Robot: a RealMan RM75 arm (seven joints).
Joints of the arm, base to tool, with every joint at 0 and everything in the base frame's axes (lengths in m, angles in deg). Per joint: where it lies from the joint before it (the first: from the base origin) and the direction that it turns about. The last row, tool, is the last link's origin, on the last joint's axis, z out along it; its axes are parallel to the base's.
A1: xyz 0.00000 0.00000 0.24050 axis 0 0 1
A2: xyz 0.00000 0.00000 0.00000 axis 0 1 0
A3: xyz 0.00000 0.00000 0.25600 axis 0 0 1
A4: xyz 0.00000 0.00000 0.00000 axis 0 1 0
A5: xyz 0.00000 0.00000 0.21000 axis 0 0 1
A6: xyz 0.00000 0.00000 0.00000 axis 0 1 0
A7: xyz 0.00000 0.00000 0.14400 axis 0 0 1
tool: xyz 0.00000 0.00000 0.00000
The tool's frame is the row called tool.
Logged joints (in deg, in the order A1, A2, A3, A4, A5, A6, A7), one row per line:
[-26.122 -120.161 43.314 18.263 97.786 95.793 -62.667]
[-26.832 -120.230 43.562 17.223 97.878 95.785 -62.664]
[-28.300 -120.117 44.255 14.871 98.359 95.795 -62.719]
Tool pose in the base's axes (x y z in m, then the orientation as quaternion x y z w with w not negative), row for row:
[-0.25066 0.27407 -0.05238 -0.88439 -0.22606 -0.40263 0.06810]
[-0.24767 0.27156 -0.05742 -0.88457 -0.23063 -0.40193 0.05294]
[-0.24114 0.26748 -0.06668 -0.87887 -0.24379 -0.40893 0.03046]
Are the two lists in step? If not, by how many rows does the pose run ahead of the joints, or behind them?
The pose runs 2 rows ahead of the joints: the pose in row i belongs to the joints in row i + 2.
